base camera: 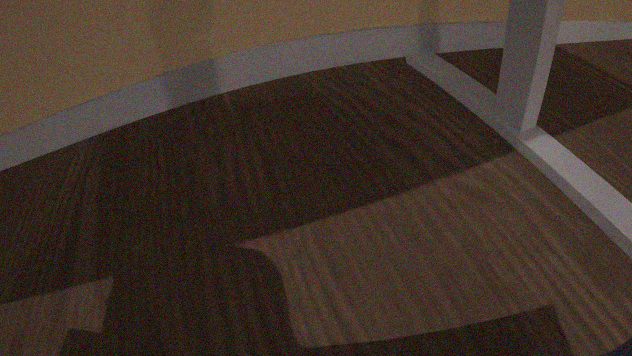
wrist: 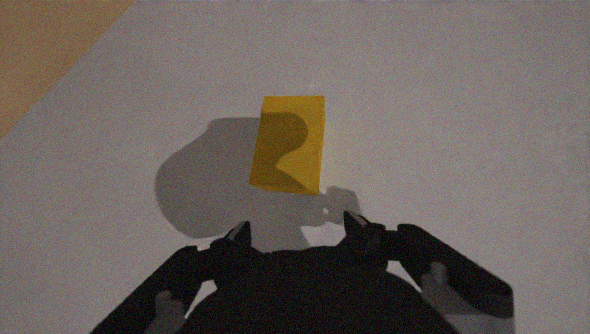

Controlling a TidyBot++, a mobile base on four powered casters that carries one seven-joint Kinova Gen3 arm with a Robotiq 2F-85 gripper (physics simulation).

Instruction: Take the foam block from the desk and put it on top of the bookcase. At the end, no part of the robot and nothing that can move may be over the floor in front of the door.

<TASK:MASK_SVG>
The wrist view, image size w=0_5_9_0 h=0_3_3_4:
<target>my gripper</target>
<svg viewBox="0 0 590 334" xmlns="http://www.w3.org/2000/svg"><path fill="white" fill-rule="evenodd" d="M513 289L497 276L413 224L399 224L397 226L398 231L386 230L384 225L371 223L365 217L349 210L343 212L347 236L335 247L318 246L303 250L272 251L272 254L269 252L263 254L251 246L250 222L241 221L224 238L213 241L209 249L198 251L197 246L191 245L177 250L104 318L90 334L515 334ZM214 279L214 284L218 289L200 301L188 318L184 318L198 294L202 282ZM388 261L400 261L401 266L422 292L419 293L406 280L387 272Z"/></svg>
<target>yellow foam block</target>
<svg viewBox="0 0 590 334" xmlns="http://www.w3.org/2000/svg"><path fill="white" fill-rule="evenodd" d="M264 96L249 185L269 191L318 196L325 125L324 96Z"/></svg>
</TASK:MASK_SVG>
